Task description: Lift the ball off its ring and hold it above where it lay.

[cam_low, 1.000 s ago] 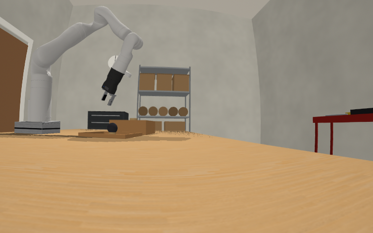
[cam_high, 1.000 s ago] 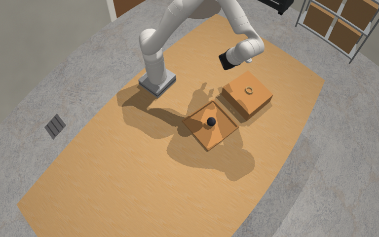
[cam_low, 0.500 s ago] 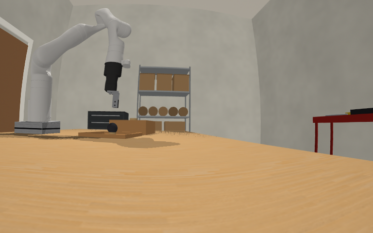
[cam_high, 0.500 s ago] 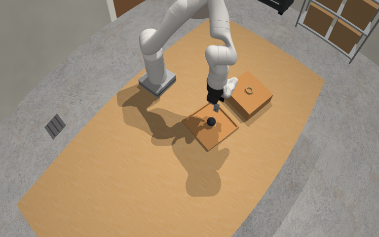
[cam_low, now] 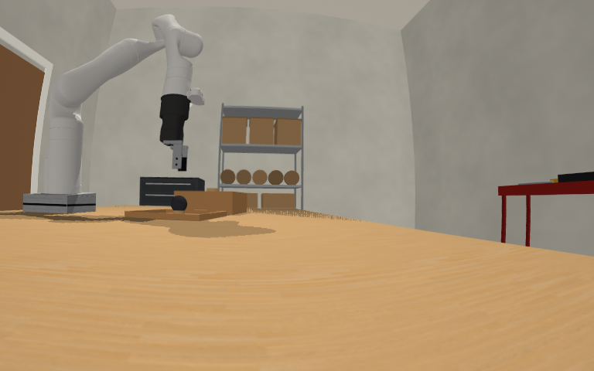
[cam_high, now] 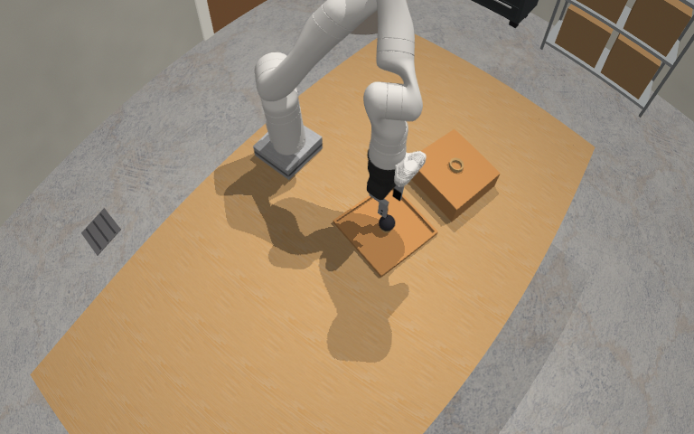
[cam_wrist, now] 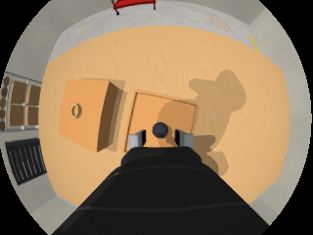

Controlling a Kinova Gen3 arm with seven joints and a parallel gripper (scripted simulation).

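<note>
Right now my hand is 10 cm above the dark ball. The rest, counted from my hand: brown stand 6 cm ahead, 24 cm to the left, 8 cm below; shallow tray 13 cm below.
</note>
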